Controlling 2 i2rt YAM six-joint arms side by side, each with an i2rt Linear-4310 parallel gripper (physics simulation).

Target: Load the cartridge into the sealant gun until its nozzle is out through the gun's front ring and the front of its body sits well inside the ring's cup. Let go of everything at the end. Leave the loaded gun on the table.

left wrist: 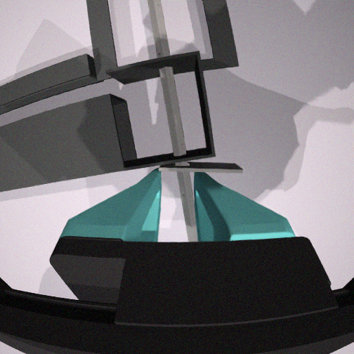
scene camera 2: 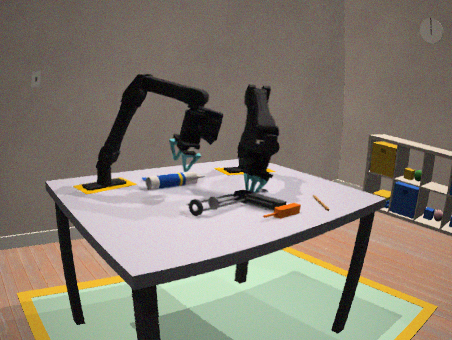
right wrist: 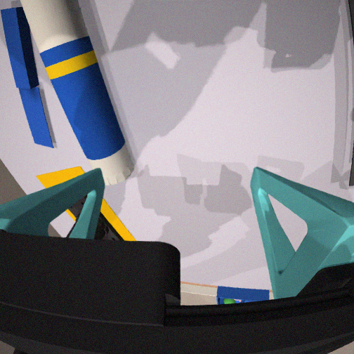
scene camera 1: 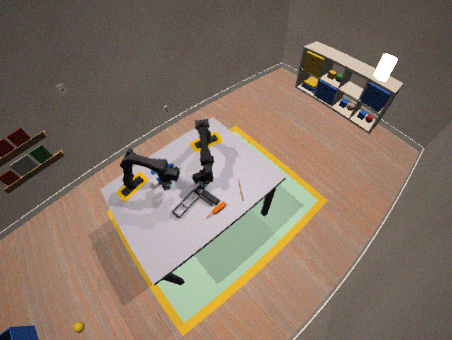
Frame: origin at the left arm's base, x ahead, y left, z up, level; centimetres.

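Where they show: left gripper, fingertip midpoint: [scene camera 1: 203,187]; right gripper, fingertip midpoint: [scene camera 2: 180,165] [scene camera 1: 165,183]; right arm's base at its link origin: [scene camera 2: 104,185] [scene camera 1: 132,186].
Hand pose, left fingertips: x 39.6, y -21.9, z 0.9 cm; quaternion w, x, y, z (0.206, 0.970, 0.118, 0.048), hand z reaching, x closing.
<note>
Things, the pixels of their centre, and the offset from my left fingertips. "*": a spot on its surface instead.
- sealant gun at a spot on its surface: [scene camera 2: 265,200] [scene camera 1: 209,199] * dy -0.6, dx +11.5, dz +1.9 cm
- blue cartridge at the middle of its body: [scene camera 2: 177,179] dy -19.1, dx -22.8, dz +1.6 cm
- orange tool at the middle of its body: [scene camera 2: 281,212] [scene camera 1: 215,210] dy -0.4, dx +21.1, dz +0.6 cm
- thin tan stick at the middle of its body: [scene camera 2: 320,202] [scene camera 1: 240,189] dy +22.9, dx +15.3, dz -0.6 cm
The sealant gun [scene camera 1: 209,196] [scene camera 2: 265,200] [left wrist: 60,135] lies on the table, its handle to the right and its front ring [scene camera 2: 190,207] to the left in scene camera 2. Its thin rod [left wrist: 175,125] runs through the frame. My left gripper [scene camera 2: 255,187] [left wrist: 177,176] is nearly closed and empty, pointing down at the gun's rear, the rod showing between its fingertips. The white and blue cartridge [scene camera 2: 170,180] [right wrist: 90,110] with a yellow band lies on the table, apart from the gun. My right gripper [scene camera 2: 180,164] [right wrist: 177,175] is wide open and empty, above the table near the cartridge.
An orange tool [scene camera 1: 219,208] [scene camera 2: 287,210] lies close to the gun's handle. A thin tan stick [scene camera 1: 241,191] [scene camera 2: 321,202] lies farther right. A blue tool [right wrist: 22,55] lies beside the cartridge. The table's front edge [scene camera 2: 250,250] is beyond the gun.
</note>
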